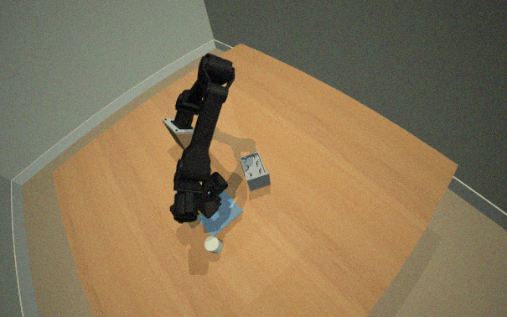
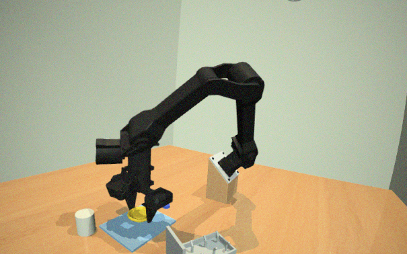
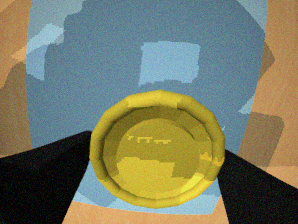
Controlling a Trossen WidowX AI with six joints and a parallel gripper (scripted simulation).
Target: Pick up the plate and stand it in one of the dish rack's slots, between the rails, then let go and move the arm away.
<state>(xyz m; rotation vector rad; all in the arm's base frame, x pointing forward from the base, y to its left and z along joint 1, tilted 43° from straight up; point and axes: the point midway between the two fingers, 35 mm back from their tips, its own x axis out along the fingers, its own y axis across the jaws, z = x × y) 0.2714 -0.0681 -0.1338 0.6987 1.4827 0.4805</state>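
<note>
My gripper tip is 3 cm short of the grey dish rack, 20 cm to the right of it and 1 cm below it. Also, from my gripper tip: small blue spoon 10 cm behind, 1 cm below; yellow plate 1 cm above; white cup 12 cm ahead, 7 cm to the right, 2 cm above.
</note>
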